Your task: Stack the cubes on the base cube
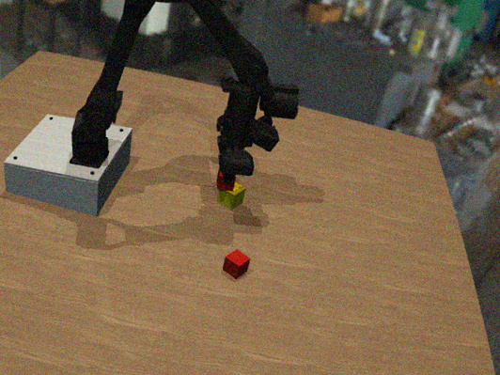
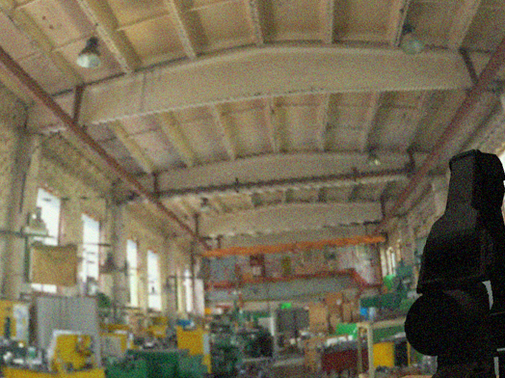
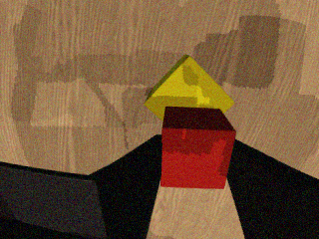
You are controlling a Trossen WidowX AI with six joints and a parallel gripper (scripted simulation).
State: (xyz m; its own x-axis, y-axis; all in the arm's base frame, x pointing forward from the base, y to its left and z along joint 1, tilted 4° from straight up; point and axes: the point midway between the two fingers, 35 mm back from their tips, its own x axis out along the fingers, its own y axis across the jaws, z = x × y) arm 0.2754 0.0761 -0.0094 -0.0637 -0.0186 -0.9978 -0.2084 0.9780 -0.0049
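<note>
Now: the yellow cube 2 cm ahead of my gripper tip, 1 cm to the left of it and 4 cm below it.
</note>
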